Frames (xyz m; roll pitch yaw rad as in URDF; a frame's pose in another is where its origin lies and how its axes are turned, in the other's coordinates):
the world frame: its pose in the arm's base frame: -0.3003 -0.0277 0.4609 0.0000 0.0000 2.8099
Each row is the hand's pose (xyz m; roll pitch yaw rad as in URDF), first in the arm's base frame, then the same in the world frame.
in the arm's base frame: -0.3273 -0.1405 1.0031 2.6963 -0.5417 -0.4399
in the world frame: -0.0112 0.1154 0.5422 2.6963 -0.5417 3.0334
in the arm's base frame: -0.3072 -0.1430 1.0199 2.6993 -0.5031 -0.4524
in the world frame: -0.0310 0.1113 0.5590 2.6993 -0.5031 3.0209
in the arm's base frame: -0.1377 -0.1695 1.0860 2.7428 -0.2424 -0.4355
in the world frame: -0.1999 0.0811 0.6251 2.7428 -0.2424 3.0378
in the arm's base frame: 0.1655 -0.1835 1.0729 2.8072 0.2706 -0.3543
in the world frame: -0.4911 -0.0044 0.6120 2.8072 0.2706 3.1190
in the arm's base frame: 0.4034 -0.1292 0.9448 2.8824 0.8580 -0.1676
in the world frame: -0.6984 -0.1332 0.4839 2.8824 0.8580 -2.9775
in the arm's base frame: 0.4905 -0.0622 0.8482 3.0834 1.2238 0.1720
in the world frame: -0.7589 -0.2249 0.3873 3.0834 1.2238 -2.6379
